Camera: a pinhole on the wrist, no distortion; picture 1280 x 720 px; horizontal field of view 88.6 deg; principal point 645.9 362.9 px. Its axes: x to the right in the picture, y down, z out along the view. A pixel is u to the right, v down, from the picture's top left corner.
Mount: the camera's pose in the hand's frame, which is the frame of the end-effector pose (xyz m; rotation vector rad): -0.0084 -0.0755 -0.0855 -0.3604 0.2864 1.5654
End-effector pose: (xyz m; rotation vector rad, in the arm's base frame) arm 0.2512 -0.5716 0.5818 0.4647 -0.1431 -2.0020
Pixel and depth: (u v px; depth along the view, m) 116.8 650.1 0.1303
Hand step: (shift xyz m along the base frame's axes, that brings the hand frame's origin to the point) -0.1015 0.1113 0.0497
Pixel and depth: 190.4 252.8 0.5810
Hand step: -0.4358 -0.0198 0.4823
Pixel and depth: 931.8 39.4 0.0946
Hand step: -0.0068 -0.0285 -0.0206
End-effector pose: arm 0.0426 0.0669 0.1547 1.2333 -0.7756 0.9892
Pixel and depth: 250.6 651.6 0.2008
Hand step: 0.0633 -0.1645 -0.1112
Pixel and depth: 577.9 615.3 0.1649
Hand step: -0.0041 -0.0843 -0.0696
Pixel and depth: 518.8 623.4 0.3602
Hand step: -0.0573 -0.2925 -0.1021
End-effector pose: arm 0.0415 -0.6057 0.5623 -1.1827 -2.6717 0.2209
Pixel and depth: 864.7 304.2 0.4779
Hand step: 0.1080 0.1670 -0.3371
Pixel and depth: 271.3 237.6 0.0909
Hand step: -0.0695 -0.0549 0.0011
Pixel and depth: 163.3 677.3 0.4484
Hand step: -0.0998 -0.3398 -0.4196
